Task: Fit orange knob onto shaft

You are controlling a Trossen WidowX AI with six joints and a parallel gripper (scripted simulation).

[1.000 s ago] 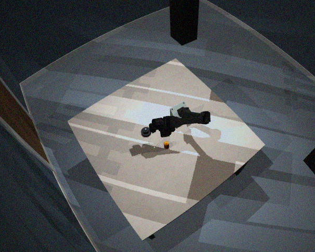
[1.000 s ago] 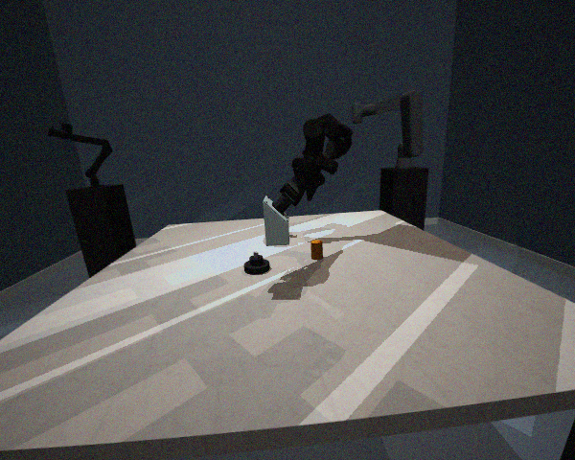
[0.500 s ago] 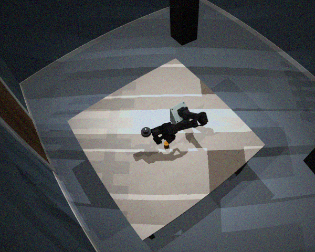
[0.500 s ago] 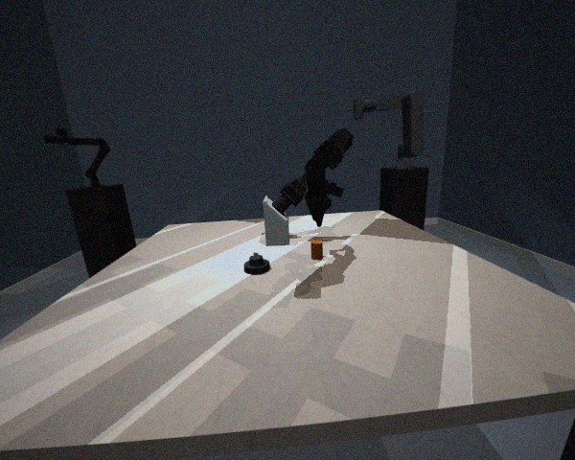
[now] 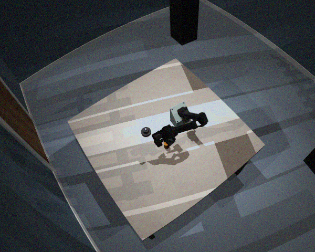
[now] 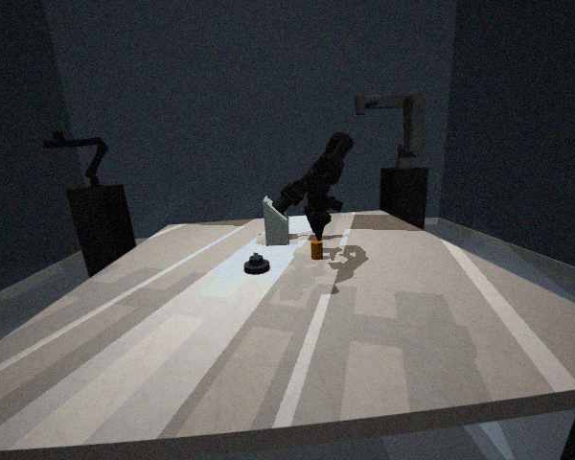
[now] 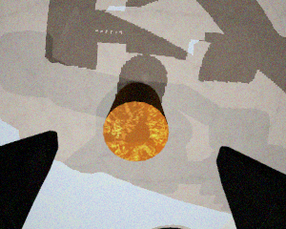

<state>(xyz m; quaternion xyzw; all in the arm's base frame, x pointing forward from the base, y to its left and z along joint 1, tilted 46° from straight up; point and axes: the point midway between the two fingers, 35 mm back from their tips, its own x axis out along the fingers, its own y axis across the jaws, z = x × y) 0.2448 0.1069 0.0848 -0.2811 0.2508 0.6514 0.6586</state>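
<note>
My gripper tip is now 40 mm above the orange knob. Round my gripper tip: round pedestal (70 mm ahead, 210 mm to the right, 50 mm below).
</note>
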